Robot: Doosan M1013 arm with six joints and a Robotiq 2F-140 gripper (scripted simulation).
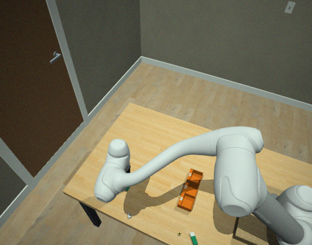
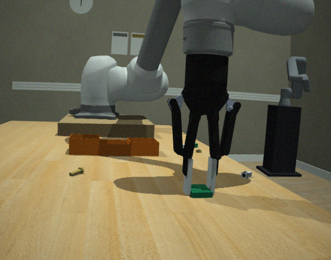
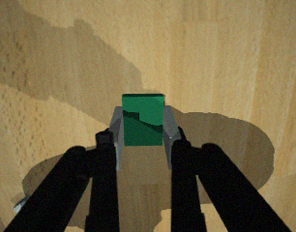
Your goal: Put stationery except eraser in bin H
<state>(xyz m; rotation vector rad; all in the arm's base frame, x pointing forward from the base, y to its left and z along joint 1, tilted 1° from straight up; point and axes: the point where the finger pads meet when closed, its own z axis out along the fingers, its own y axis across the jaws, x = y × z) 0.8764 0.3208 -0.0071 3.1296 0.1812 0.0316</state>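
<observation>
My gripper is now 35 cm past the orange three-compartment bin, 19 cm to the left of it and 1 cm above it. Round my hand: white sharpener 13 cm behind, 13 cm to the left, 3 cm below; brass bolt 10 cm behind, 24 cm to the right, 3 cm below; green flat pad 3 cm below.
</observation>
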